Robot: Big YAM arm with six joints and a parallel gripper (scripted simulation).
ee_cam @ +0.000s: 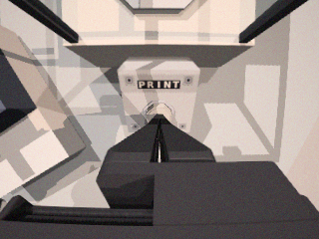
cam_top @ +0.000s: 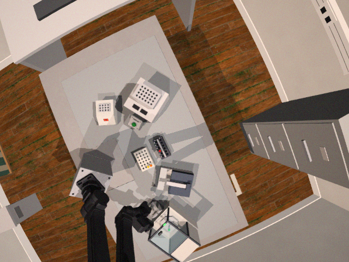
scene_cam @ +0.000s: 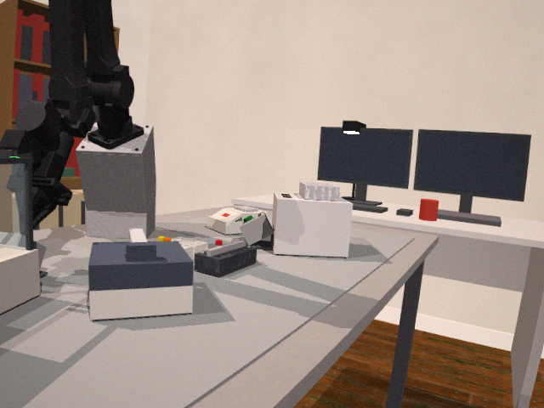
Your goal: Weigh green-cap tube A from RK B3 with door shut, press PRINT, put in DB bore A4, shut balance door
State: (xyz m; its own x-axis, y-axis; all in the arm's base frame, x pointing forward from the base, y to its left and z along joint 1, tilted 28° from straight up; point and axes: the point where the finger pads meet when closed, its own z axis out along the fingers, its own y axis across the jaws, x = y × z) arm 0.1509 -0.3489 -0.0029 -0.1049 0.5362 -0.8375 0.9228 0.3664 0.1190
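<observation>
The white print key lies 1 cm to the right of my hand and 1 cm below it. From my hand the other things lie so: spectrophotometer (22 cm ahead, 6 cm to the left, 1 cm below); tinted glass pane (13 cm above, 12 cm to the right, 4 cm ahead); pale pan (15 cm to the right, 4 cm ahead).
</observation>
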